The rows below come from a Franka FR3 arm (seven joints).
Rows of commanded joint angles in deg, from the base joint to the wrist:
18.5 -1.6 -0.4 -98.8 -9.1 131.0 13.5
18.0 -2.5 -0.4 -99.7 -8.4 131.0 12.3
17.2 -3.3 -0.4 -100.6 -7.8 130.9 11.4
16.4 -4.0 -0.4 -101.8 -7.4 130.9 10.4
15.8 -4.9 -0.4 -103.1 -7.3 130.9 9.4
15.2 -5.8 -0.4 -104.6 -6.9 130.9 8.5
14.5 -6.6 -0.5 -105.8 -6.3 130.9 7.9
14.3 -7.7 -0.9 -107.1 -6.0 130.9 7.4
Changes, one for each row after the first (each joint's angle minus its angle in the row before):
-0.5 -0.9 0.0 -0.9 0.7 0.0 -1.2
-0.8 -0.8 0.0 -0.9 0.6 -0.1 -0.9
-0.8 -0.7 0.0 -1.2 0.4 0.0 -1.0
-0.6 -0.9 0.0 -1.3 0.1 0.0 -1.0
-0.6 -0.9 0.0 -1.5 0.4 0.0 -0.9
-0.7 -0.8 -0.1 -1.2 0.6 0.0 -0.6
-0.2 -1.1 -0.4 -1.3 0.3 0.0 -0.5

